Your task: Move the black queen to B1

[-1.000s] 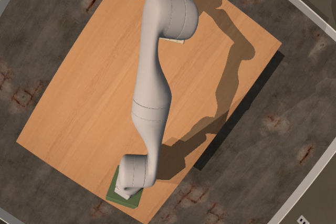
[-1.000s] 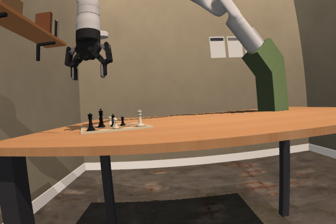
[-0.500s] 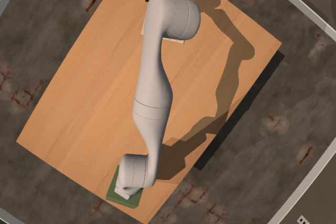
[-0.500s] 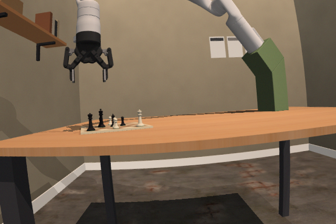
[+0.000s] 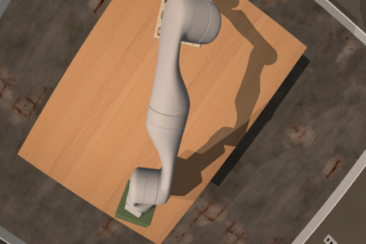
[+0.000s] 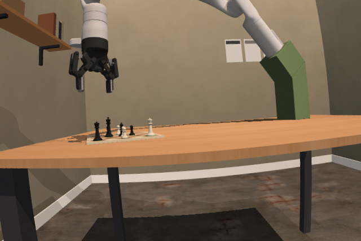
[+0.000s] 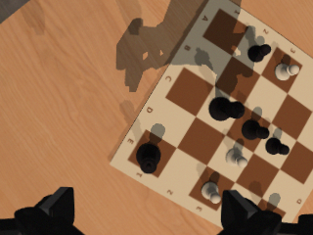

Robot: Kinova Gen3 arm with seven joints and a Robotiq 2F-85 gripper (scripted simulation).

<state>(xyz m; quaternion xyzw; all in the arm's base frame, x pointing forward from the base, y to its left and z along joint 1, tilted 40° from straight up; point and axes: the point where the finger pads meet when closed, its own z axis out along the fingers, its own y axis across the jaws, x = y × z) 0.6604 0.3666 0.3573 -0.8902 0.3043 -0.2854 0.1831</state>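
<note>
Right now my hand is 110 mm above the black queen. The rest, counted from my hand: tall white piece: 140 mm behind, 110 mm below, 70 mm to the right; chessboard: 140 mm below, 110 mm to the right, 30 mm behind; black bishop: 120 mm below, 110 mm to the right, 30 mm behind.
</note>
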